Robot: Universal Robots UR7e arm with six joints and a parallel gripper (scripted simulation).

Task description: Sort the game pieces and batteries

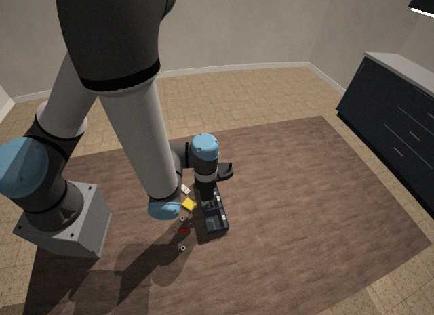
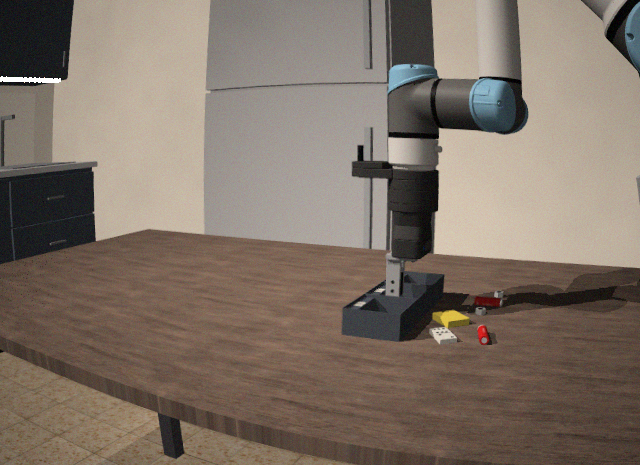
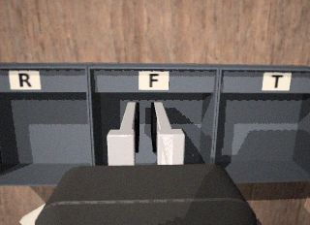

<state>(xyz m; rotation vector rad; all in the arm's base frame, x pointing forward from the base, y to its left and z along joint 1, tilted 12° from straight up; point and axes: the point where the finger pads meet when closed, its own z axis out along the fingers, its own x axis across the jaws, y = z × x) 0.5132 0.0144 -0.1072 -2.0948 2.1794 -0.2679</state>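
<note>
Right now my hand is 3 cm above the dark three-compartment bin, 1 cm to the left of it and 1 cm past it. Round my hand: white domino: 10 cm behind, 9 cm to the left, 4 cm below; battery: 14 cm behind, 9 cm to the right, 4 cm below; yellow block: 9 cm behind, 4 cm below, 1 cm to the left.
</note>
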